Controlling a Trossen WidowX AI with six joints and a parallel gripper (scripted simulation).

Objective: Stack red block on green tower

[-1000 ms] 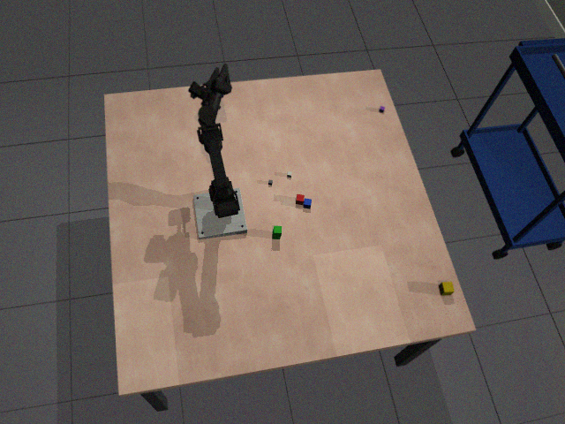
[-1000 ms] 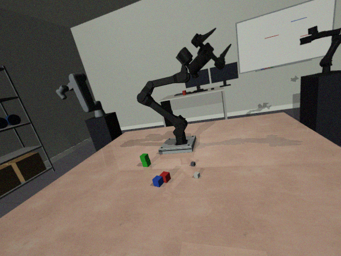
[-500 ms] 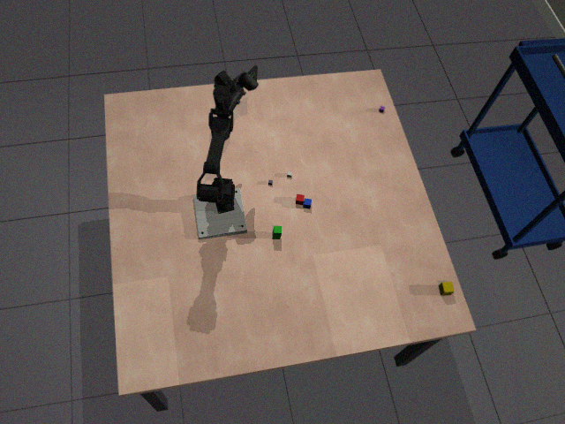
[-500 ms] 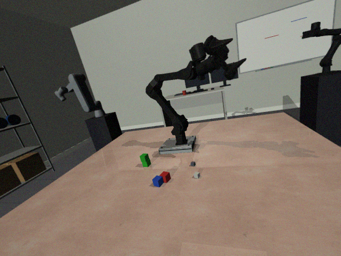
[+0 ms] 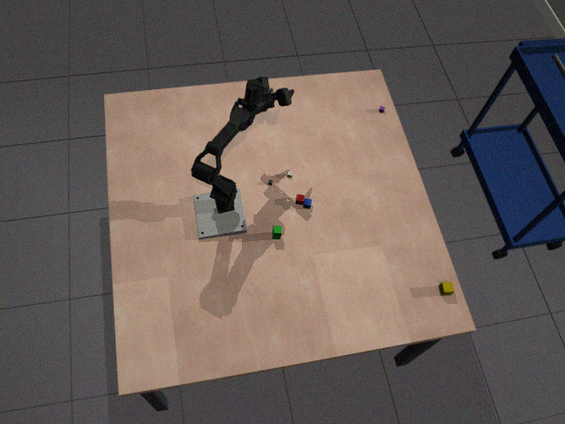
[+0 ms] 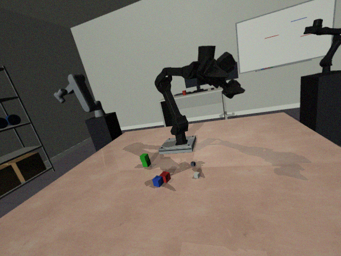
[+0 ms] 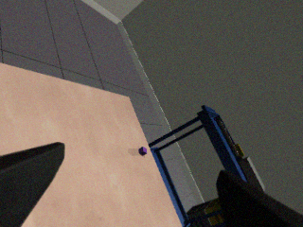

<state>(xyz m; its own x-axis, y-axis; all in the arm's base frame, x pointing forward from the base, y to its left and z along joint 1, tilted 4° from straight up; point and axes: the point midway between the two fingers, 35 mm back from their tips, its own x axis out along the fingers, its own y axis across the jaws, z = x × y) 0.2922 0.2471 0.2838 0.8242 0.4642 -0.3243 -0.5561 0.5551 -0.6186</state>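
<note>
Right now the red block is 30 cm to the right of my gripper tip and 31 cm below it. The rest, counted from my gripper tip: purple cube: 51 cm ahead, 7 cm to the left, 32 cm below; small dark cube: 9 cm behind, 19 cm to the right, 32 cm below; blue cube: 3 cm ahead, 33 cm to the right, 31 cm below.
</note>
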